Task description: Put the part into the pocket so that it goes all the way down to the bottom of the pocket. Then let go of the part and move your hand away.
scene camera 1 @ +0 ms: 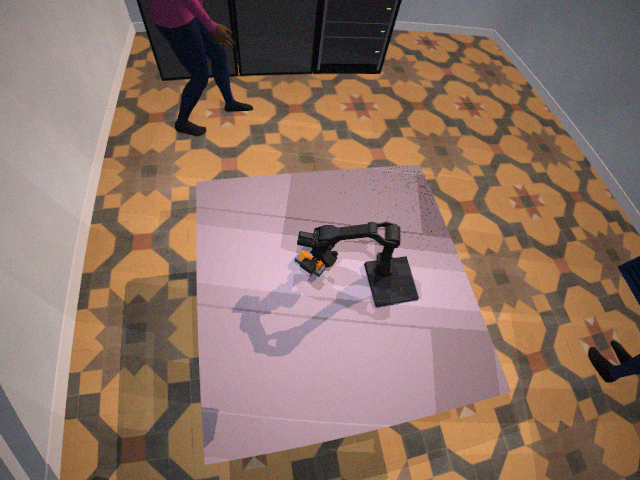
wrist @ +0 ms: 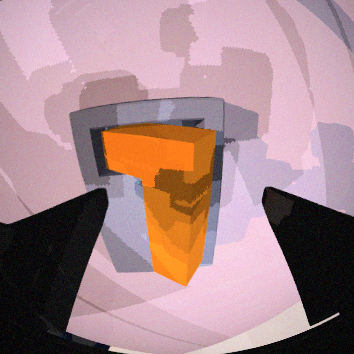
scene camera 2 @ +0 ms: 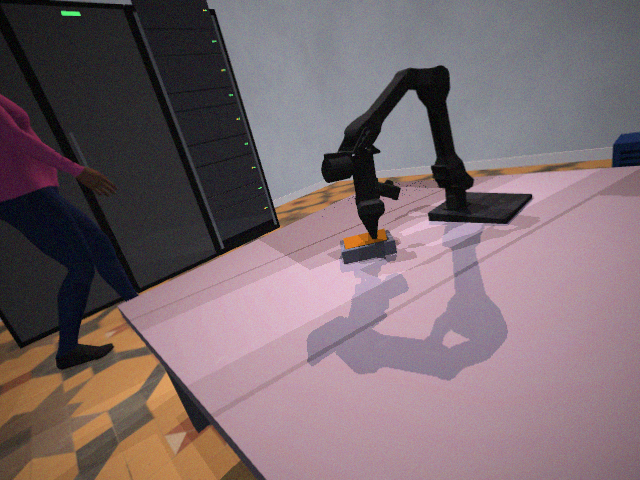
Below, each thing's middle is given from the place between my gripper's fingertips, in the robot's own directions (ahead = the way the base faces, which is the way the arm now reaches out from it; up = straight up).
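Scene:
The grey pocket block [wrist: 124, 232] is 3 cm to the right of my gripper and 4 cm below it. As for the orange part [wrist: 175, 163], my gripper is 2 cm above it and 2 cm to the left of it.

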